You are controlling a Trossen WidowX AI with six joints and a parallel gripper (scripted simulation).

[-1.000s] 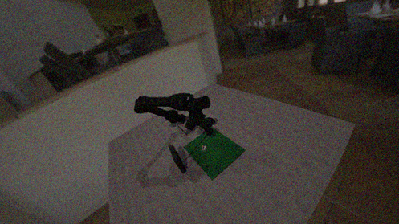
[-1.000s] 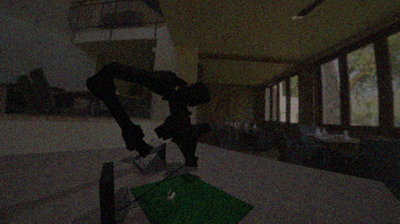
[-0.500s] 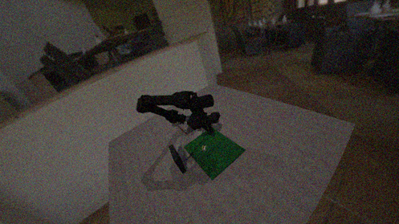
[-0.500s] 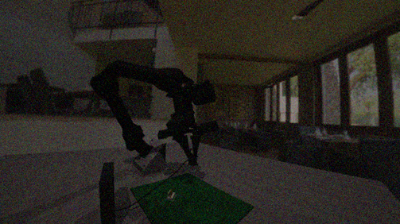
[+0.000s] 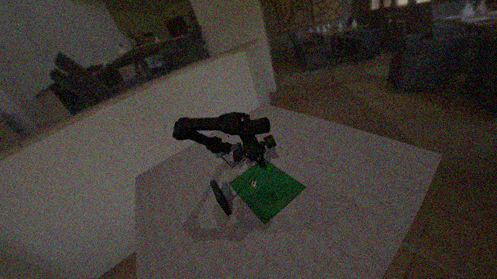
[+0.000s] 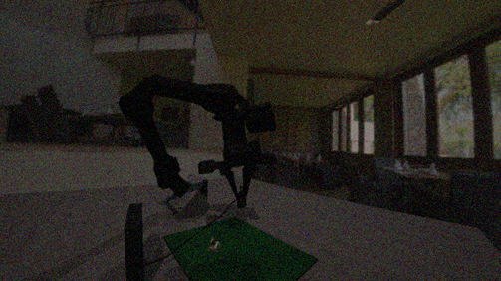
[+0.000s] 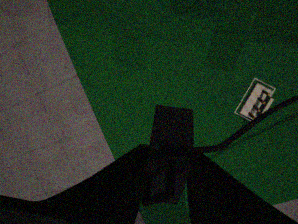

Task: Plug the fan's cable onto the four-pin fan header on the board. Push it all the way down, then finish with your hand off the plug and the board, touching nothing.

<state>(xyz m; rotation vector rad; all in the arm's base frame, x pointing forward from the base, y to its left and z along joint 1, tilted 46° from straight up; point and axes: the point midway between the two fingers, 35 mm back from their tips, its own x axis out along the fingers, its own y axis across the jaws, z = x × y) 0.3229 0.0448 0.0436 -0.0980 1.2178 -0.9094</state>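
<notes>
My gripper tip is 1 cm above the fan plug. From my gripper tip the other things lie so: green board (1 cm ahead, 3 cm to the right, 14 cm below); then black fan (5 cm behind, 22 cm to the right, 7 cm below).
</notes>
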